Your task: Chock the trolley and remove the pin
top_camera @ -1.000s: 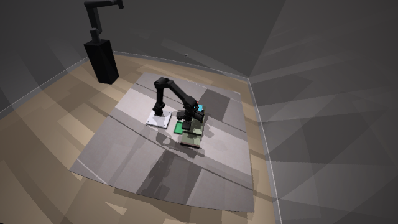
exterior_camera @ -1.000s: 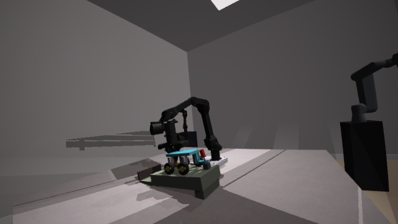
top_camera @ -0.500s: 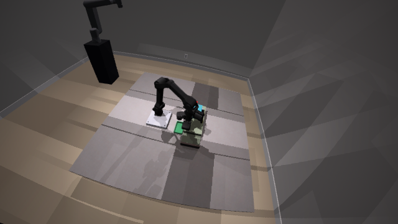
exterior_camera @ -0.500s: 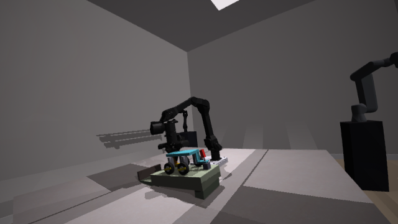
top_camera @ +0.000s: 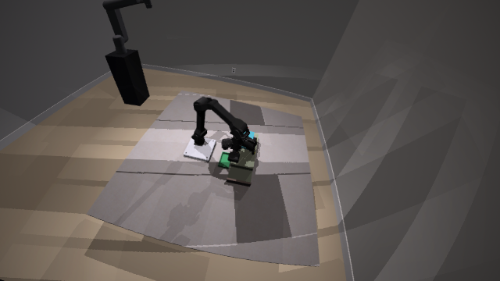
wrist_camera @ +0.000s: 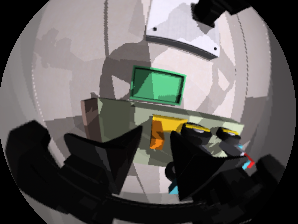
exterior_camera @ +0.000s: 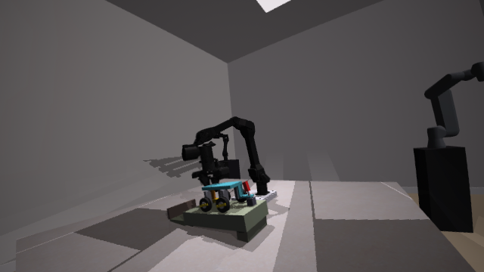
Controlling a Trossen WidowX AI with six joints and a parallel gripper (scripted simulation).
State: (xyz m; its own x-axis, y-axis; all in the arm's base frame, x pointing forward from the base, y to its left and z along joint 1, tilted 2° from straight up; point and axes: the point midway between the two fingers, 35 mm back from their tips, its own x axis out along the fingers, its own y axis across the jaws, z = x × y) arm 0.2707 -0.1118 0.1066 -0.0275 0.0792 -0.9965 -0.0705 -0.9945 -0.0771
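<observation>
Now: gripper tip 2 cm to the right of the yellow chock, 2 cm above it and 1 cm short of it. Also, from my gripper tip: dark stop bar (15 cm to the right, 7 cm below, 5 cm ahead); pale green ramp (10 cm to the left, 7 cm ahead, 6 cm below); trolley (11 cm to the left, 7 cm ahead, 1 cm above).
</observation>
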